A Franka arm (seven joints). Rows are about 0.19 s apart.
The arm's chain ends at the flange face. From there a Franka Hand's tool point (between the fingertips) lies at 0.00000 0.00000 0.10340 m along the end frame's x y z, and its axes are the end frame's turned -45 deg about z.
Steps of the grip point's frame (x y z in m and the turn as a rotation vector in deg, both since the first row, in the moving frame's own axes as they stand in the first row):
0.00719 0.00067 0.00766 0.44 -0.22 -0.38
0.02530 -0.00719 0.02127 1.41 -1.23 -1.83
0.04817 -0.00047 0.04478 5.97 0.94 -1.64
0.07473 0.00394 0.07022 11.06 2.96 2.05
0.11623 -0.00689 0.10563 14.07 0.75 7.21
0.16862 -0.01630 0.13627 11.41 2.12 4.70
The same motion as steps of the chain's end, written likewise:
0.00640 -0.00433 0.00766 0.16 -0.47 -0.38
0.01618 -0.02280 0.02133 0.13 -1.87 -1.83
0.04026 -0.02569 0.04535 4.89 -3.56 -1.64
0.06557 -0.03210 0.07228 9.91 -5.73 2.05
0.09291 -0.06732 0.10874 10.48 -9.42 7.21
0.11876 -0.11315 0.13838 9.57 -6.57 4.70

